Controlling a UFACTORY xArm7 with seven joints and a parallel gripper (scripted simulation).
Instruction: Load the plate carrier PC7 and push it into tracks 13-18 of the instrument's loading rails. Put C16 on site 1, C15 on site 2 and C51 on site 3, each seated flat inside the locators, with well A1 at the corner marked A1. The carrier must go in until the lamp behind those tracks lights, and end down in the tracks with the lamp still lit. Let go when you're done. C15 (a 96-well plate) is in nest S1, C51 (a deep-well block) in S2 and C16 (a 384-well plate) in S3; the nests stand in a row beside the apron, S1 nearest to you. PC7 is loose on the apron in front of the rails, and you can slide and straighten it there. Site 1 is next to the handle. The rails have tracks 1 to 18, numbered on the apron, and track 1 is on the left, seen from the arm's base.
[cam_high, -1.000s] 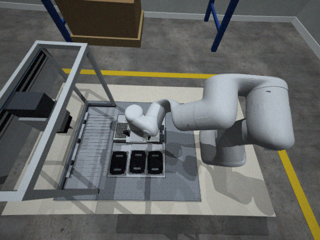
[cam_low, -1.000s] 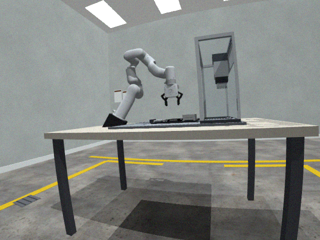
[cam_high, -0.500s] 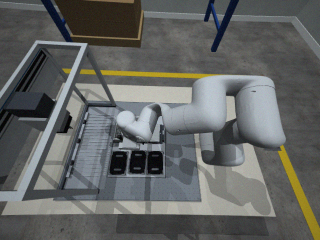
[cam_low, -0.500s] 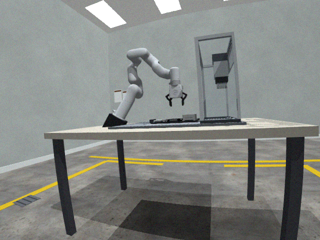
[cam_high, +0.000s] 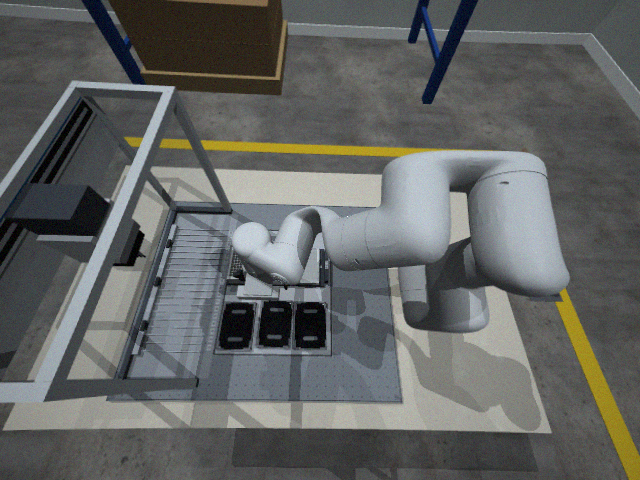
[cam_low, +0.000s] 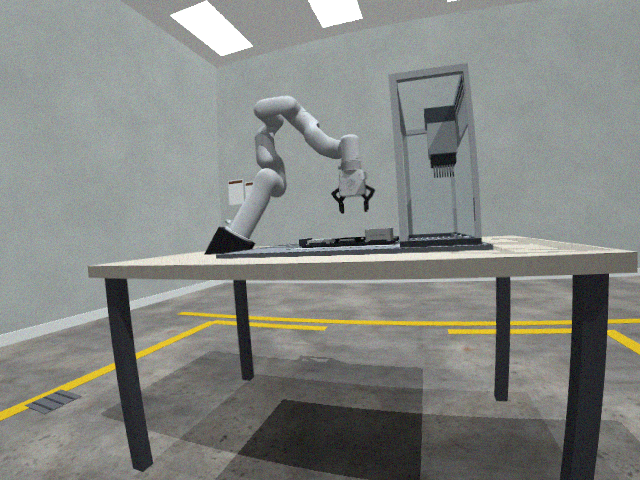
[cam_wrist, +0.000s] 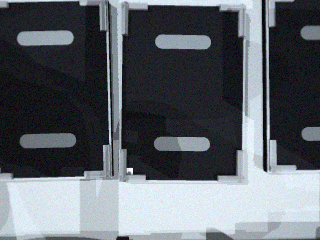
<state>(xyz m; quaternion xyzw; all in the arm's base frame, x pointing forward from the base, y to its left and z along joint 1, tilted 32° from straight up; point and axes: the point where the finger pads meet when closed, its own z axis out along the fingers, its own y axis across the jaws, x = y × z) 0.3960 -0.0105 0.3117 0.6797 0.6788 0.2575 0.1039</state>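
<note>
My hand is 6 cm past the small white corner mark, 2 cm to the right of it and 12 cm above it. Round my hand: dark carrier PC7: 10 cm to the right, 11 cm below; then black 96-well plate C15: 1 cm ahead, 10 cm to the right, 11 cm below; then nest S2: 2 cm behind, 9 cm to the left, 12 cm below.
</note>
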